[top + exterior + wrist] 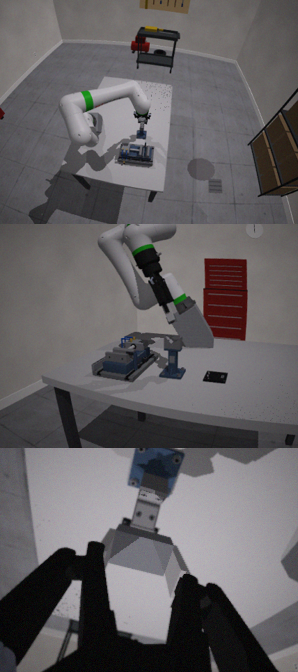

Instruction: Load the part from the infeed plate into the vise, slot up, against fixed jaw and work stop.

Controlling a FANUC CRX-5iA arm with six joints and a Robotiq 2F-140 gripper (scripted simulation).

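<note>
My hand is 30 mm above the part and 10 mm to the right of it. Round my hand: air cylinder rod 210 mm to the right, 180 mm below; blue work stop 200 mm below, 130 mm to the right, 70 mm ahead; black infeed plate 250 mm below, 190 mm to the left, 40 mm behind.
</note>
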